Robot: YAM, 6 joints.
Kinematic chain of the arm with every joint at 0, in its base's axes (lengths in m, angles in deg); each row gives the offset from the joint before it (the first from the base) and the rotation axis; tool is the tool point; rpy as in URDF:
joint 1: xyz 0 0 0.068 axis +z
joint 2: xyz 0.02 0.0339 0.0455 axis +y
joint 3: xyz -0.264 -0.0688 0 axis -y
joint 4: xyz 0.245 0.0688 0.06 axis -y
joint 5: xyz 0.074 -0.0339 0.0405 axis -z
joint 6: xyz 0.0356 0 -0.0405 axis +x
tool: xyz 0 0 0 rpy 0 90 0
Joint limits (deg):
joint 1: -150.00..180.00
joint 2: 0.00..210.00
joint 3: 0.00..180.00
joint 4: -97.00..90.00
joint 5: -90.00..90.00
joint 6: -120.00..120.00
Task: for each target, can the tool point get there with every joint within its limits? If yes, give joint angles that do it. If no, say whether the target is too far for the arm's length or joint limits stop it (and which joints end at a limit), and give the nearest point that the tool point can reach.
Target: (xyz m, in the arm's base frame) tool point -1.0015 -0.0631 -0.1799
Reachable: no: too far | nearest point -0.6193 -0.0051 -0.0656 | short by 0.403 m
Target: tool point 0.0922 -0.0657 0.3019
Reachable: yes | joints -41.33 18.09 22.81 9.54 -19.04 -68.48
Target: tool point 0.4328 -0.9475 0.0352
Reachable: no: too far | nearest point 0.2676 -0.5858 0.0657 | short by 0.399 m
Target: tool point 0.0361 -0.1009 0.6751
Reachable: yes | joints 113.96 50.86 116.93 26.42 -12.96 -81.89
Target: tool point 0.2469 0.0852 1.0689
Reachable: no: too far | nearest point 0.1637 0.0565 0.7203 | short by 0.360 m
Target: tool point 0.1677 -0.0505 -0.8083
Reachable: no: too far | nearest point 0.2060 -0.0620 -0.3788 | short by 0.431 m
